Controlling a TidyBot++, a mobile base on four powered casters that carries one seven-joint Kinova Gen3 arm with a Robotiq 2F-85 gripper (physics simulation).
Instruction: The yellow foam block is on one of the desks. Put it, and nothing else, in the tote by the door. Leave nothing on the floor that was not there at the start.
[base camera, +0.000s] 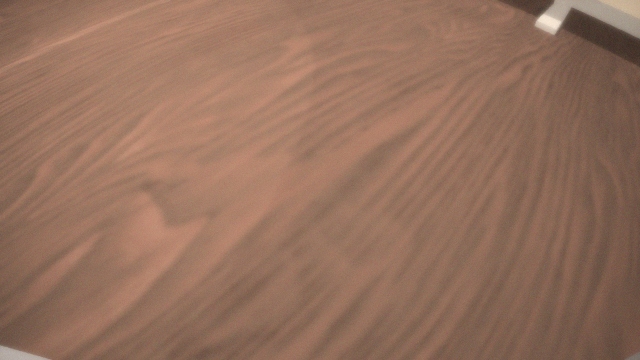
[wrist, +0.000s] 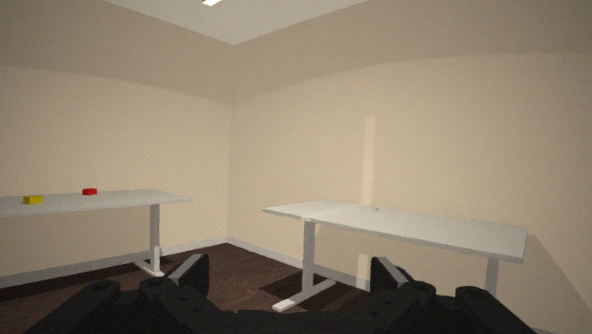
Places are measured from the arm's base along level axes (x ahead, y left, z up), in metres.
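Where they show: gripper, fingertip midpoint: (wrist: 289, 274).
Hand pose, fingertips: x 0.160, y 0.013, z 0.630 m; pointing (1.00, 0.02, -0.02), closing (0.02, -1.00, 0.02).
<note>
After its pixels a point has its place.
A yellow block (wrist: 33, 200) @(x 1.763, y 1.761, z 0.347 m) lies on the left desk (wrist: 125, 198) @(x 2.211, y 1.373, z 0.323 m), near the left edge of the wrist view. My gripper (wrist: 289, 274) @(x 0.160, y 0.013, z 0.630 m) is open, with nothing between its fingers. It is well away from the yellow block, which is far off to the left. The tote does not show in either view.
A red block (wrist: 89, 191) @(x 2.270, y 1.729, z 0.353 m) lies on the left desk, to the right of the yellow block. A second desk (wrist: 425, 227) @(x 1.677, y -0.694, z 0.323 m) stands along the right wall, with a tiny grey thing (wrist: 376, 209) @(x 2.170, y -0.530, z 0.336 m) on it. A white desk foot (base camera: 548, 24) @(x 1.268, y -0.815, z -0.372 m) shows at the top right of the base view.
</note>
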